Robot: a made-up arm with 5 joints. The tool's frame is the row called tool.
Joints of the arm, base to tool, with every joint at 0 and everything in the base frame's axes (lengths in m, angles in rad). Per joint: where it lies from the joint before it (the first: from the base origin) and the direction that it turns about. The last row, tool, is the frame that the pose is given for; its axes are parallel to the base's.
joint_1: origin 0.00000 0.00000 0.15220 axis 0 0 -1
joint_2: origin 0.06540 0.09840 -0.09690 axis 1 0 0
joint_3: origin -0.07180 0.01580 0.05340 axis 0 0 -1
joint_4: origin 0.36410 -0.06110 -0.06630 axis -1 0 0
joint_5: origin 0.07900 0.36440 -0.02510 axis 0 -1 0
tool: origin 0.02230 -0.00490 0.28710
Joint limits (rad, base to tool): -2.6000..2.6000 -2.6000..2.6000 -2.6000..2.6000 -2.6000..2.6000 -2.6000..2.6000
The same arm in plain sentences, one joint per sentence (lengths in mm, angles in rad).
The arm has five revolute joints in a row. What follows holds with every joint at zero, and every direction is one of the base frame's.
Joint 1 sits 152.2 mm along +z from the base frame's origin and rotates about -z, from -2.6 to 2.6 rad.
Joint 2 sits 65.4 mm along +x and 98.4 mm along +y and 96.9 mm along -z from joint 1 and rotates about +x, from -2.6 to 2.6 rad.
Joint 3 sits 71.8 mm along -x and 15.8 mm along +y and 53.4 mm along +z from joint 2 and rotates about -z, from -2.6 to 2.6 rad.
Joint 4 sits 364.1 mm along +x and 61.1 mm along -y and 66.3 mm along -z from joint 3 and rotates about -x, from -2.6 to 2.6 rad.
Joint 5 sits 79 mm along +x and 364.4 mm along +y and 25.1 mm along -z from joint 4 and rotates about -y, from -2.6 to 2.6 rad.
The tool frame, which is the frame that the pose is given for, sits 22.3 mm along +x and 4.9 mm along -y and 287.1 mm along +z from joint 5; its axes are parallel to the base frame's.

